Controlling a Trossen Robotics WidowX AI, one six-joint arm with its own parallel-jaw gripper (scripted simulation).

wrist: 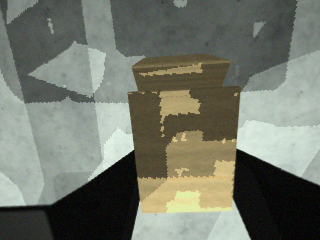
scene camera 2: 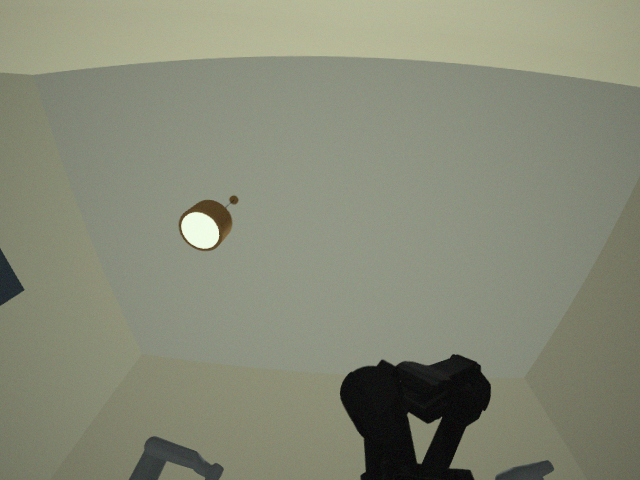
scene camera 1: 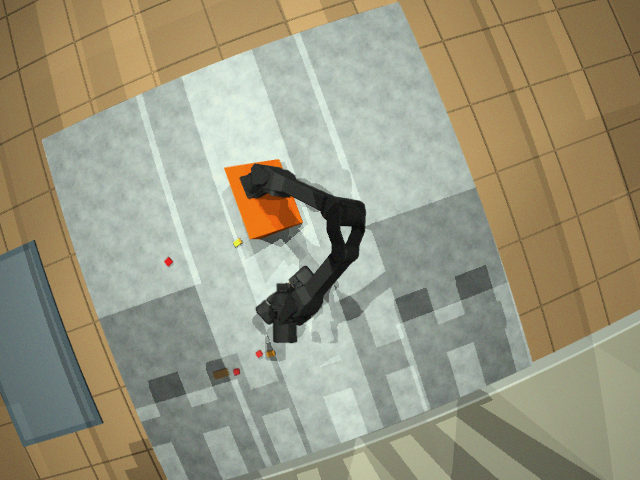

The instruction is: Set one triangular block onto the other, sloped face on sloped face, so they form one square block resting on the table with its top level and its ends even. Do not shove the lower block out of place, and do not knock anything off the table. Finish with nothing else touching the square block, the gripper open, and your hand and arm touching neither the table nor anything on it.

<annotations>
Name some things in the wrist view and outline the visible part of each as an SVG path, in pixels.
My gripper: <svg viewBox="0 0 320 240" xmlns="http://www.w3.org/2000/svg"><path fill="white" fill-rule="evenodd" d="M134 150L80 188L52 204L0 207L0 240L131 240L140 202ZM236 148L233 200L250 239L320 240L319 184L276 167Z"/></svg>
A wooden triangular block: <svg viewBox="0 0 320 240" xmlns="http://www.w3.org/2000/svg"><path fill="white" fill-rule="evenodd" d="M240 86L128 92L141 213L232 211Z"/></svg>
A wooden triangular block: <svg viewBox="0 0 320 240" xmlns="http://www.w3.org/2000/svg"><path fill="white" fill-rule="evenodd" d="M231 60L208 54L147 57L134 64L132 71L138 91L222 87Z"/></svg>
</annotations>
